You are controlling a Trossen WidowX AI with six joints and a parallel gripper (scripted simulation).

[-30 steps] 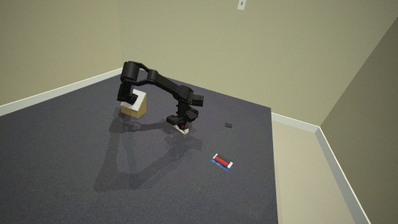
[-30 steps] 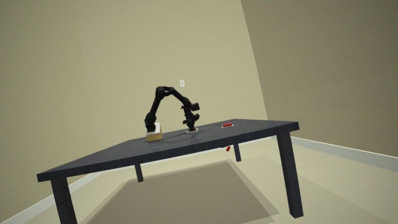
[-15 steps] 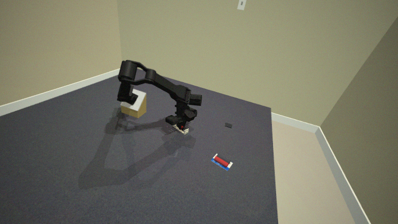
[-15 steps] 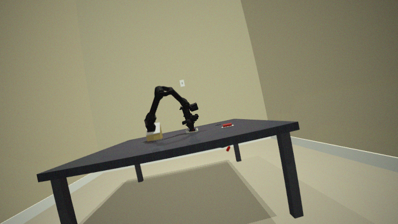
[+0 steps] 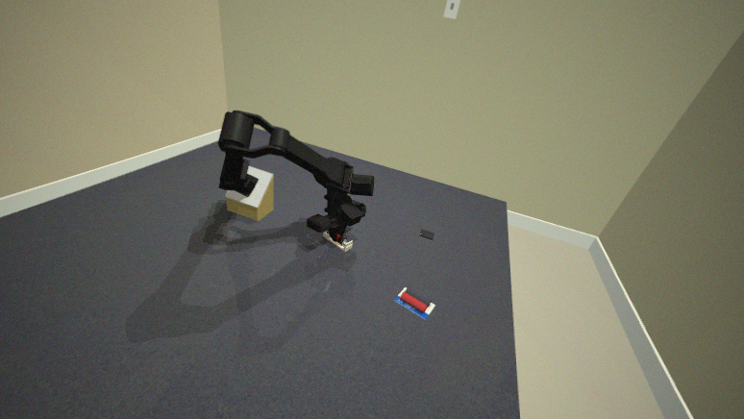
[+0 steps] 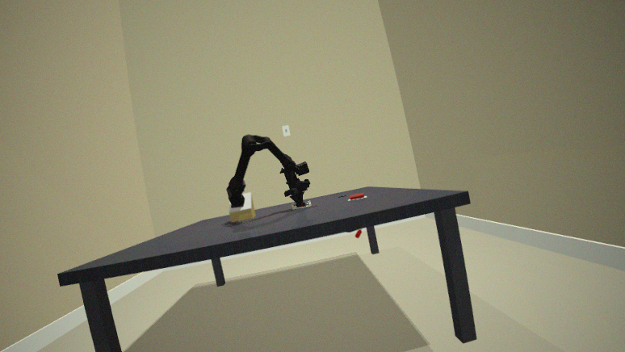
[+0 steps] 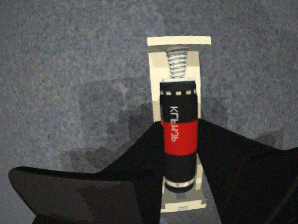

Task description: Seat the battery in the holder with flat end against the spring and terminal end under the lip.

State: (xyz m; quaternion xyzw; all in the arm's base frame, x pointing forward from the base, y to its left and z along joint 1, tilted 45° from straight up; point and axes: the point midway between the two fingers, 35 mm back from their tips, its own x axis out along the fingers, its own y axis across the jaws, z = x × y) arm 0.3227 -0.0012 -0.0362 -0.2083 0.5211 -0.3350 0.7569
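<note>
The battery lies 1 cm above my gripper tip. Round my gripper tip: black piece: 23 cm ahead, 22 cm to the left, 1 cm below; then screwdriver: 27 cm ahead, 1 cm to the left, 20 cm below.
</note>
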